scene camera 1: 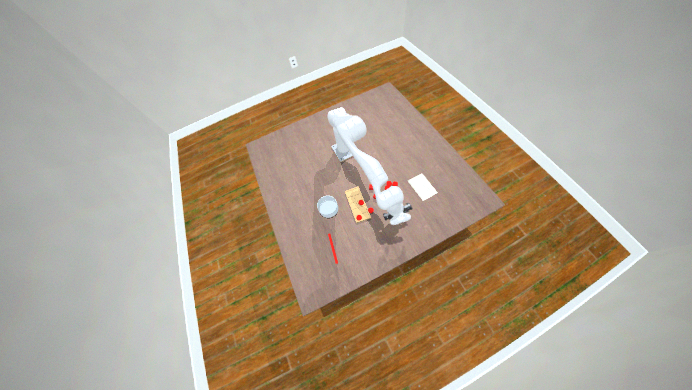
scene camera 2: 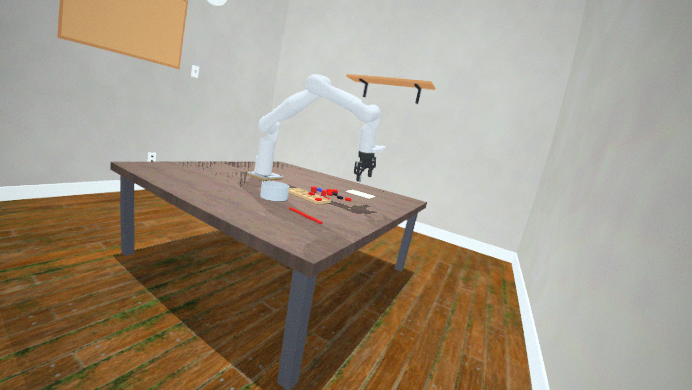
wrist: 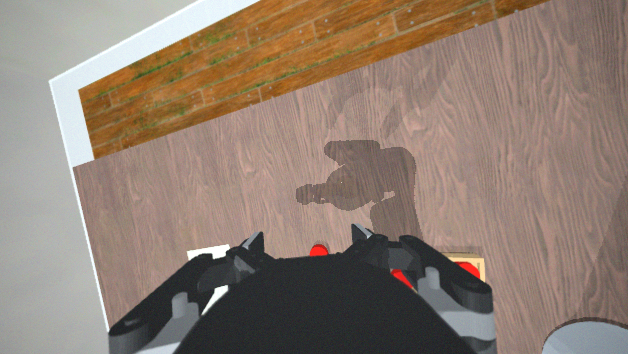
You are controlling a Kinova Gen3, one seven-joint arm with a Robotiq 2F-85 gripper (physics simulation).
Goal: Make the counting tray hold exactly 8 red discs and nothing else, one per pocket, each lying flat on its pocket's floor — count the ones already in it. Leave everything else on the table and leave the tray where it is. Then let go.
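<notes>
The pale wooden counting tray lies on the table. Two red discs show in it in scene camera 1, one near its middle and one near its front end; the arm may hide other parts. A red piece is at the tray's right edge. More red pieces are grouped beyond the tray, partly behind the arm. A lone red piece lies right of the group. My gripper is open and empty, high above the table, right of the tray.
A pale round bowl stands left of the tray. A red stick lies in front of the bowl. A white sheet lies at the right. Black and blue pieces lie among the red ones.
</notes>
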